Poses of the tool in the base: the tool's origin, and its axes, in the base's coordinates. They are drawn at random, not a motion.
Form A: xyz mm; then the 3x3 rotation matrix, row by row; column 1 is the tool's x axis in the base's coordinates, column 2 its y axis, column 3 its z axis. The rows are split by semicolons.
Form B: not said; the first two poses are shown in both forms.
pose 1, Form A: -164.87 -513.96 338.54; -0.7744 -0.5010 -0.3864; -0.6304 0.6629 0.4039; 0.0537 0.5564 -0.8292
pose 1, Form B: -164.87 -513.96 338.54 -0.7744 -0.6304 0.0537 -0.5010 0.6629 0.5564
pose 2, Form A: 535.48 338.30 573.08; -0.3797 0.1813 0.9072; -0.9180 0.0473 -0.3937; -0.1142 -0.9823 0.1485
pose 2, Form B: 535.48 338.30 573.08 -0.3797 -0.9180 -0.1142 0.1813 0.0473 -0.9823
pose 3, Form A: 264.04 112.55 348.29; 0.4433 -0.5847 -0.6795; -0.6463 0.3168 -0.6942; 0.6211 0.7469 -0.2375
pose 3, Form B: 264.04 112.55 348.29 0.4433 -0.6463 0.6211 -0.5847 0.3168 0.7469
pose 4, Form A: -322.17 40.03 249.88; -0.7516 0.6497 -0.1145; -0.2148 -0.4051 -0.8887; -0.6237 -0.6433 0.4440
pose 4, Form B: -322.17 40.03 249.88 -0.7516 -0.2148 -0.6237 0.6497 -0.4051 -0.6433
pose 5, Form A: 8.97 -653.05 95.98; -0.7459 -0.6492 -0.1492; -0.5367 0.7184 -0.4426; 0.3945 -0.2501 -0.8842
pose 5, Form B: 8.97 -653.05 95.98 -0.7459 -0.5367 0.3945 -0.6492 0.7184 -0.2501
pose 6, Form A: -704.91 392.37 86.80; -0.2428 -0.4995 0.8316; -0.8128 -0.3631 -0.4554; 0.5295 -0.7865 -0.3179
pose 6, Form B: -704.91 392.37 86.80 -0.2428 -0.8128 0.5295 -0.4995 -0.3631 -0.7865
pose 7, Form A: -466.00 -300.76 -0.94; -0.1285 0.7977 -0.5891; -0.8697 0.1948 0.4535; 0.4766 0.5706 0.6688
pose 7, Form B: -466.00 -300.76 -0.94 -0.1285 -0.8697 0.4766 0.7977 0.1948 0.5706
